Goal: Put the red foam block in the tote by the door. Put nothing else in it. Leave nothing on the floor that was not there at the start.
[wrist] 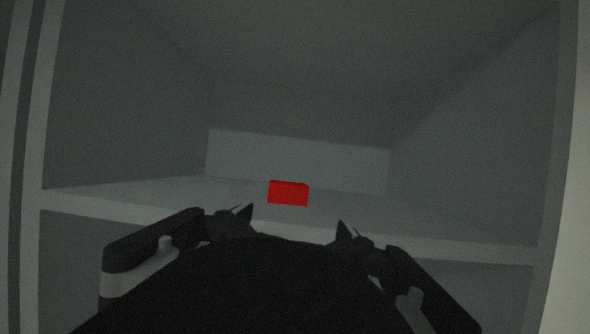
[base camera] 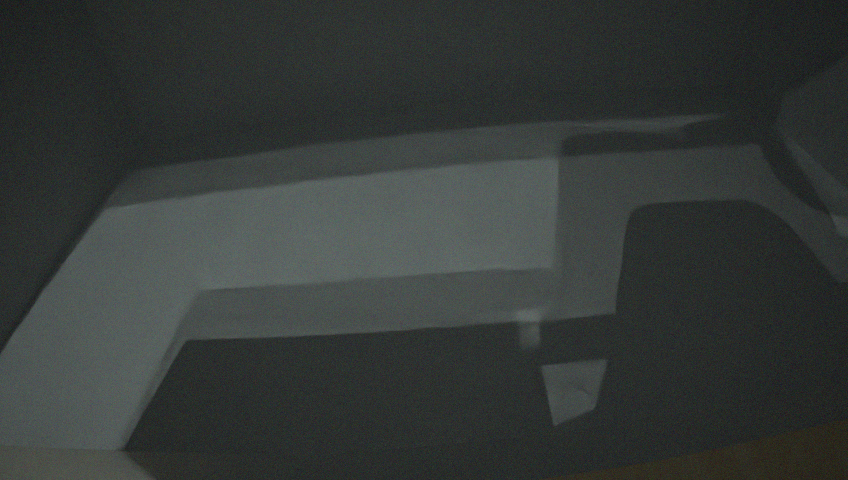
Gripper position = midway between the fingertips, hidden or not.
Observation:
In view: the gripper [wrist: 293, 221] and a red foam block [wrist: 280, 192].
The base camera view does not show the red foam block: it is out of frame.

